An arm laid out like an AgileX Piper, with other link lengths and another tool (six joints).
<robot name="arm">
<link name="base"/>
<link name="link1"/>
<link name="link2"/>
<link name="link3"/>
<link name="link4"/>
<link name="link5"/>
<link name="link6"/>
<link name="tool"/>
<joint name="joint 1" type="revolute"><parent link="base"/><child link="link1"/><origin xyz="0 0 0.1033"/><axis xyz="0 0 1"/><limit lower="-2.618" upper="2.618"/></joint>
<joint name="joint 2" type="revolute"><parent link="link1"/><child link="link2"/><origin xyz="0 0 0" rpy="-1.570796 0 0"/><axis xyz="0 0 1"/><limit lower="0" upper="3.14"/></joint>
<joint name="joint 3" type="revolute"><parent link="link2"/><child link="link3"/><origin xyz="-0.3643 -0.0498 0"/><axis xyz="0 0 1"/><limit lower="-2.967" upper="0"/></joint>
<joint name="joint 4" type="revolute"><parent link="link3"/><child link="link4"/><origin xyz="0.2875 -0.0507 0" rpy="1.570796 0 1.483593"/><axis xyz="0 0 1"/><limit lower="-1.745" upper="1.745"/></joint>
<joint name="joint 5" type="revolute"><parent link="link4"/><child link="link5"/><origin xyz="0 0 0" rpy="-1.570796 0 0"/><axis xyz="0 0 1"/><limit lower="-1.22" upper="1.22"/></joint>
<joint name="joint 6" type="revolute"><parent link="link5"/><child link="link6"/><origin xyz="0 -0.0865 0" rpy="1.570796 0 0"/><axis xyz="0 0 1"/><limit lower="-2.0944" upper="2.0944"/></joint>
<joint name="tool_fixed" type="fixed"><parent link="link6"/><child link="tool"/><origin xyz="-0.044 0.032 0.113" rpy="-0.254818 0 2.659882"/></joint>
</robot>
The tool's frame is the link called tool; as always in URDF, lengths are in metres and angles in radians.
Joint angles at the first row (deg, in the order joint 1, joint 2, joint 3, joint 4, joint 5, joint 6):
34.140, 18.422, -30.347, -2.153, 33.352, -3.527
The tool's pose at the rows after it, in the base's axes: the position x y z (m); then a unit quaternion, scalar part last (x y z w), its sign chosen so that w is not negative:
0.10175 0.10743 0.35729 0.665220 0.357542 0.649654 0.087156
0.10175 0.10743 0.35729 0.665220 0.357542 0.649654 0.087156
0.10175 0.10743 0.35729 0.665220 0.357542 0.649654 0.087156
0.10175 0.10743 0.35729 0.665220 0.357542 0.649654 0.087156
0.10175 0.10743 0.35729 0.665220 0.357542 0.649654 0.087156
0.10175 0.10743 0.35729 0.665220 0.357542 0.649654 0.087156
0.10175 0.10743 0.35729 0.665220 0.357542 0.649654 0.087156
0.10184 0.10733 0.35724 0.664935 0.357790 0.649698 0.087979
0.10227 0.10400 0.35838 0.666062 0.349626 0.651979 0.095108
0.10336 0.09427 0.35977 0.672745 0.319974 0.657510 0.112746
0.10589 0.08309 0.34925 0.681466 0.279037 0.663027 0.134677
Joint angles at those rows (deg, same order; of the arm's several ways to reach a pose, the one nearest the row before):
34.144, 18.422, -30.347, -2.161, 33.353, -3.519
34.144, 18.422, -30.347, -2.161, 33.353, -3.519
34.144, 18.422, -30.347, -2.161, 33.353, -3.519
34.144, 18.422, -30.347, -2.161, 33.353, -3.519
34.144, 18.422, -30.347, -2.161, 33.353, -3.519
34.144, 18.422, -30.347, -2.161, 33.353, -3.519
34.144, 18.422, -30.347, -2.161, 33.353, -3.519
34.140, 18.422, -30.347, -2.257, 33.353, -3.527
32.996, 17.942, -30.347, -2.373, 33.352, -3.532
29.036, 16.360, -29.890, -1.845, 33.060, -3.525
23.583, 13.721, -26.882, -0.733, 30.946, -3.521

